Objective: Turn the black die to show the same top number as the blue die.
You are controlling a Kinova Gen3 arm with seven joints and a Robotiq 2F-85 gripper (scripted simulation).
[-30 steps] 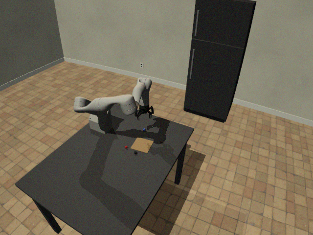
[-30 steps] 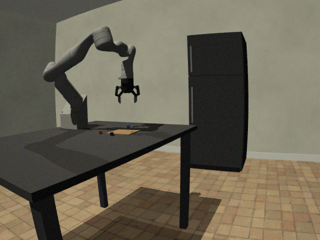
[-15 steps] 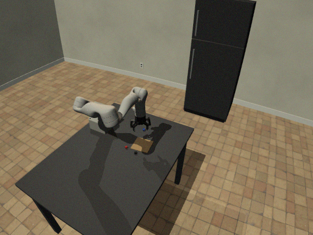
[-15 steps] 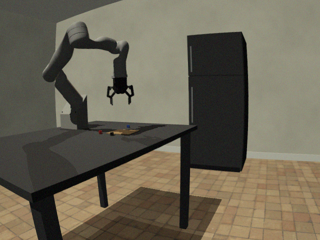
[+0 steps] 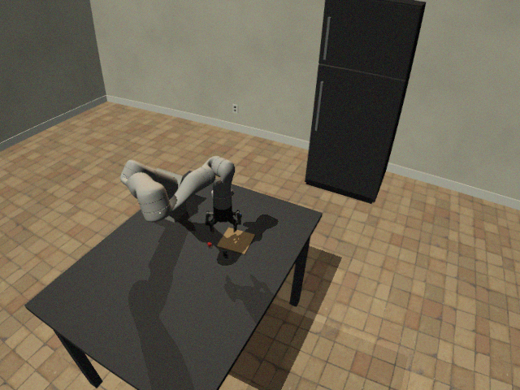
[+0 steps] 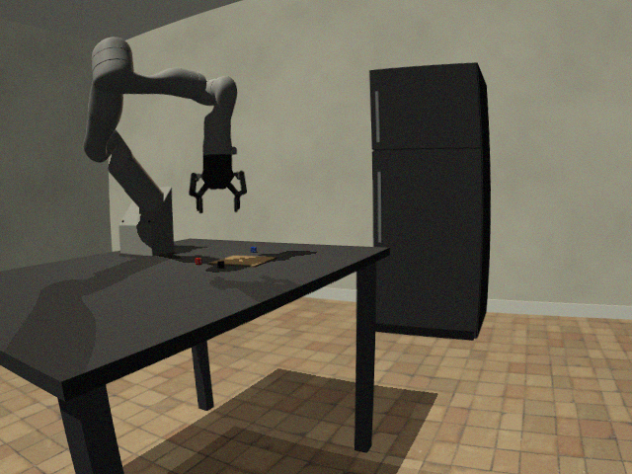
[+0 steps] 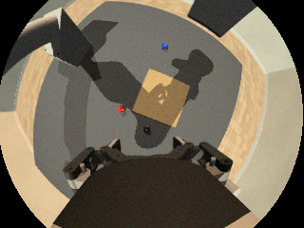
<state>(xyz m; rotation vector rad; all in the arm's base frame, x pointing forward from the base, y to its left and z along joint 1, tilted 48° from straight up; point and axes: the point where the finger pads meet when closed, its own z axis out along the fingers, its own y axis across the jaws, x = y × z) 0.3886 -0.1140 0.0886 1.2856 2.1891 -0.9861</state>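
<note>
Right now my hand is 140 mm above the black die. Round my hand: tan mat: 100 mm to the left, 150 mm below; then red die: 90 mm behind, 20 mm to the left, 140 mm below; then blue die: 70 mm behind, 270 mm to the left, 140 mm below.
</note>
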